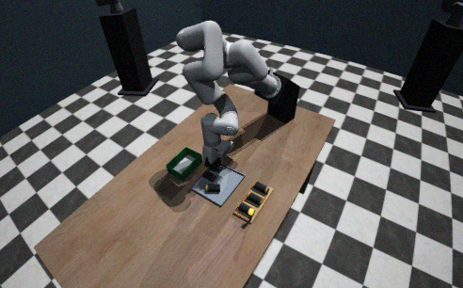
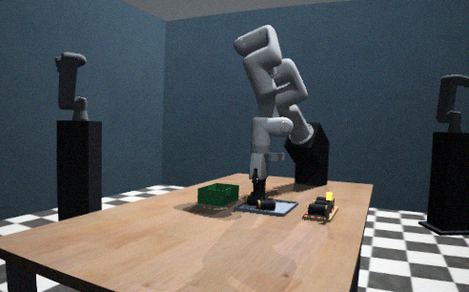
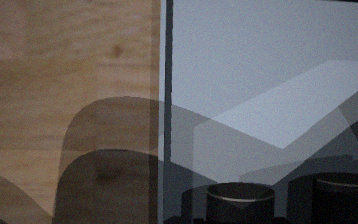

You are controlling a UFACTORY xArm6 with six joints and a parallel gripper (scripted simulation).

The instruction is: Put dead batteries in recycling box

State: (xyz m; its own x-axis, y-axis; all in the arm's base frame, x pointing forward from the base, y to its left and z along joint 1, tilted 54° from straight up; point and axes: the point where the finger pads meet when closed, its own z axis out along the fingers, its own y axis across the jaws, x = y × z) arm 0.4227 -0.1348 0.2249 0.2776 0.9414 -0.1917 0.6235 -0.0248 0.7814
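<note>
Now: hand 1 cm short of the green recycling box, 15 cm to the left of it and 2 cm above it. From my hand the other things lie so: grey tray: 7 cm ahead, 3 cm to the left, 4 cm below.
</note>
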